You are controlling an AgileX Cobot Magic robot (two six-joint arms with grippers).
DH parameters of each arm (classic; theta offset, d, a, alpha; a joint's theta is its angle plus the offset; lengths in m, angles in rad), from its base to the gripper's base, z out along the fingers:
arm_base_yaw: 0 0.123 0 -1.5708
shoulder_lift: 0.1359 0 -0.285 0
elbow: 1.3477 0 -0.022 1.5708
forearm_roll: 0 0.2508 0 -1.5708
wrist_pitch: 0 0 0.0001 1.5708
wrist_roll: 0 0.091 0 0
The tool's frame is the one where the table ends.
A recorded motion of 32 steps. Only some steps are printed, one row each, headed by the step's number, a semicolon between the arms.
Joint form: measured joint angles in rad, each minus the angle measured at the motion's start. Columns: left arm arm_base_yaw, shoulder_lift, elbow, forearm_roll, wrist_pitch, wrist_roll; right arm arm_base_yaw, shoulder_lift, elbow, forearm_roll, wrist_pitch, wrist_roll.
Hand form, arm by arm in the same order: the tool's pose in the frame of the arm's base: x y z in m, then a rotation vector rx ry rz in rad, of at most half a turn. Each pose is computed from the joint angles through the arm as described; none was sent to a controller.
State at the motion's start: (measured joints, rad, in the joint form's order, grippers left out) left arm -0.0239 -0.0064 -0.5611 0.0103 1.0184 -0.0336; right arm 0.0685 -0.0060 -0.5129 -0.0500 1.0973 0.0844
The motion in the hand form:
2: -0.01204 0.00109 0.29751 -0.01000 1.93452 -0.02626; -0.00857 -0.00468 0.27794 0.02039 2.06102 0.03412
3: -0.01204 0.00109 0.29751 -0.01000 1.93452 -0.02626; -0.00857 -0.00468 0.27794 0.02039 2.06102 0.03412
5: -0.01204 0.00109 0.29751 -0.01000 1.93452 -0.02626; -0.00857 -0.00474 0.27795 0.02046 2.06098 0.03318
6: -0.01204 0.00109 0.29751 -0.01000 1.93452 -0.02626; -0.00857 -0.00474 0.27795 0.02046 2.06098 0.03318
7: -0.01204 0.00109 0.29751 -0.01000 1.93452 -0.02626; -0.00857 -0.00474 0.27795 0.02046 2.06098 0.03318
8: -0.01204 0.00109 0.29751 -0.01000 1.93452 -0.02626; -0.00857 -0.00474 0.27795 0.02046 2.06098 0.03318
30: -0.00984 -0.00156 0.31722 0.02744 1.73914 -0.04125; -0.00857 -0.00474 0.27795 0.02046 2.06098 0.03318
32: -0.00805 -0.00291 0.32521 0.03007 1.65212 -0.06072; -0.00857 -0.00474 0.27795 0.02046 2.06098 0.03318
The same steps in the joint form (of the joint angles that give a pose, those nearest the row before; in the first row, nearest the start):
2: 0.0000 0.0000 0.0000 0.0000 0.0000 0.0000; 0.0000 0.0000 0.0000 -0.0004 0.0000 0.0000
3: 0.0000 0.0000 0.0000 0.0000 0.0000 0.0000; 0.0000 0.0000 0.0000 -0.0004 0.0000 0.0000
5: 0.0000 0.0000 0.0000 0.0000 0.0000 0.0000; 0.0000 0.0000 0.0000 -0.0011 0.0000 0.0000
6: 0.0000 0.0000 0.0000 0.0000 0.0000 0.0000; 0.0000 0.0000 0.0000 -0.0011 0.0000 0.0000
7: 0.0000 0.0000 0.0000 0.0000 0.0000 0.0000; 0.0000 0.0000 0.0000 -0.0011 0.0000 0.0000
8: 0.0000 0.0000 0.0000 0.0000 0.0000 0.0000; 0.0000 0.0000 0.0000 -0.0011 0.0000 0.0000
30: 0.0000 0.0000 -0.0141 -0.0368 -0.1810 0.0424; 0.0000 0.0000 0.0000 -0.0011 0.0000 0.0000
32: 0.0000 0.0033 -0.0130 -0.0605 -0.2720 0.0515; 0.0000 0.0000 0.0000 -0.0011 0.0000 0.0000

